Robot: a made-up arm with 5 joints.
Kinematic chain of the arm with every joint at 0, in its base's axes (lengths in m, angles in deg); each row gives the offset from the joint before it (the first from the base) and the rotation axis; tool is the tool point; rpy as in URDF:
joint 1: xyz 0.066 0 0.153 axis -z
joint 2: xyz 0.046 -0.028 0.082 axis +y
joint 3: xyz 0.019 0 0.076 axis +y
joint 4: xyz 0.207 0 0.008 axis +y
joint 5: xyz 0.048 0.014 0 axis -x
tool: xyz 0 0 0 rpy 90 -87.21 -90
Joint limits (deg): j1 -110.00..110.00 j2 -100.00..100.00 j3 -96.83..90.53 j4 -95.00..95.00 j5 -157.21..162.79
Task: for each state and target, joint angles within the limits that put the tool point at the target. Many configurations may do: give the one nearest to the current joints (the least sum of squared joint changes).
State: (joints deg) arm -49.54 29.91 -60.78 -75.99 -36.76
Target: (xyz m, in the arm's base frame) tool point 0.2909 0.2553 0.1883
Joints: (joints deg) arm -50.98 63.86 -33.79 -74.63 -36.76
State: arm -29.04 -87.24 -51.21 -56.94 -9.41
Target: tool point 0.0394 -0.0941 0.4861
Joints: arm -65.98 -75.05 -20.19 -75.49 -9.41
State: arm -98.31 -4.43 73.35 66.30 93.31
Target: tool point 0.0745 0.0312 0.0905
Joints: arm -100.41 3.13 87.31 74.72 93.31
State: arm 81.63 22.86 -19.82 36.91 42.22
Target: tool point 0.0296 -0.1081 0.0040
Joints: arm 101.56 66.37 20.45 41.18 42.22
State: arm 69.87 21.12 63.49 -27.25 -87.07
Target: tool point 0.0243 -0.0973 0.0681
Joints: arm 105.60 6.38 86.68 -49.33 -87.07
